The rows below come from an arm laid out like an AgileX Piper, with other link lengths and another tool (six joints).
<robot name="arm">
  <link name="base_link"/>
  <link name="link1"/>
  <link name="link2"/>
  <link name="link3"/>
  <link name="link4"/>
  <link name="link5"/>
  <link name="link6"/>
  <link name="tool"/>
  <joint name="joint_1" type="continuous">
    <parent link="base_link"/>
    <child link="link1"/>
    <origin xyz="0 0 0.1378" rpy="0 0 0"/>
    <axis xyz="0 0 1"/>
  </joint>
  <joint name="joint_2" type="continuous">
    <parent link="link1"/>
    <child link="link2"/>
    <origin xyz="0 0 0" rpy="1.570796 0 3.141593"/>
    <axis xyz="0 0 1"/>
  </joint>
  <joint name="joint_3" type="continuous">
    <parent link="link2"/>
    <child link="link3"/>
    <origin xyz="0.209 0.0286 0" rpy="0 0 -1.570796"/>
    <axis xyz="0 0 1"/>
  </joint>
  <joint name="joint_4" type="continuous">
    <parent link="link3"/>
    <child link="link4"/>
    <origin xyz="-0.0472 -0.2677 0" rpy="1.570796 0 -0.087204"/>
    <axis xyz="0 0 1"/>
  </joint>
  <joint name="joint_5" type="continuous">
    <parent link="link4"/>
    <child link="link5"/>
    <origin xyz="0 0 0" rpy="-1.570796 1.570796 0"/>
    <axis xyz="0 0 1"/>
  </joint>
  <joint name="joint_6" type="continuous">
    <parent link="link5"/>
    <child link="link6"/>
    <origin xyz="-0.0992 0 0" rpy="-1.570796 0 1.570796"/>
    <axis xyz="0 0 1"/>
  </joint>
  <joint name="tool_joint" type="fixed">
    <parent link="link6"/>
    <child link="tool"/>
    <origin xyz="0.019 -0.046 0.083" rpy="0 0.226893 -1.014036"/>
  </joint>
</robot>
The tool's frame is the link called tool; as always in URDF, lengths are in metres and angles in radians. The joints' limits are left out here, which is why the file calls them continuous.
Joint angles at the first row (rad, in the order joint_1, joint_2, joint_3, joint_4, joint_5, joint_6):
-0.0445 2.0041 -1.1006 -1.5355 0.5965 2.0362
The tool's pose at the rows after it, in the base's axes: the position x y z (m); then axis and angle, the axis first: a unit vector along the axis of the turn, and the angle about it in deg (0 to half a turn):
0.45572 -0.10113 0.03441 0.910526 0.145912 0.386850 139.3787
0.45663 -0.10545 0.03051 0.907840 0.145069 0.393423 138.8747
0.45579 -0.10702 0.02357 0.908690 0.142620 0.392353 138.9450
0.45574 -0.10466 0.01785 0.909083 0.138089 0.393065 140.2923
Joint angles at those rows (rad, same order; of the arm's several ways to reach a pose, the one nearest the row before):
-0.0547 2.0186 -1.1013 -1.5982 0.5944 2.1036
-0.0662 2.0392 -1.1013 -1.6636 0.5935 2.1667
-0.0703 2.0601 -1.1017 -1.6906 0.5935 2.2019
-0.0713 2.0719 -1.1016 -1.6970 0.5736 2.2255

